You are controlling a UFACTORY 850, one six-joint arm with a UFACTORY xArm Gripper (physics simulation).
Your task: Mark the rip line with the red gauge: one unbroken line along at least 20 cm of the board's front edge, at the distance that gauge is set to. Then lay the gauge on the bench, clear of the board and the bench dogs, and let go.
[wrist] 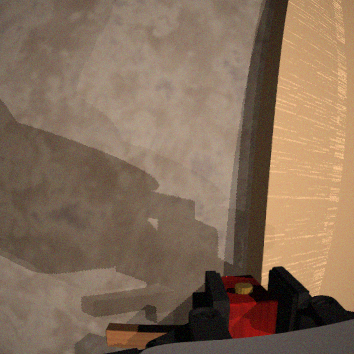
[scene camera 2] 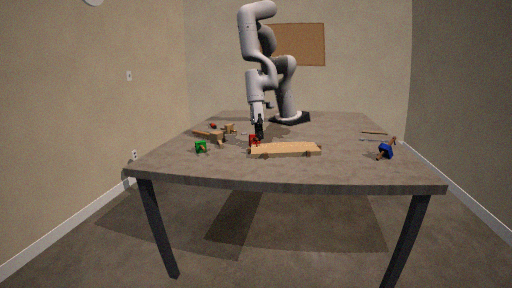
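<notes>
My gripper [scene camera 2: 259,137] [wrist: 242,293] is shut on the red gauge [scene camera 2: 252,141] [wrist: 253,318], at the left end of the board in the scene view. The gauge's block with a brass screw sits between the black fingers, and its wooden beam [wrist: 131,336] sticks out to the left in the wrist view. The pale board [scene camera 2: 286,148] [wrist: 307,150] lies on the bench [scene camera 2: 225,167] [wrist: 165,90], with small brown bench dogs [scene camera 2: 308,154] at its edges. The gauge's contact with the board is hidden. I cannot make out a marked line among the grain streaks.
A green gauge [scene camera 2: 200,146] and a wooden mallet [scene camera 2: 216,136] lie left of the board, with a smaller wooden tool [scene camera 2: 229,128] behind. A blue gauge [scene camera 2: 385,150] lies at the right, near a thin wooden stick [scene camera 2: 374,133] and a thin metal rod [scene camera 2: 371,140].
</notes>
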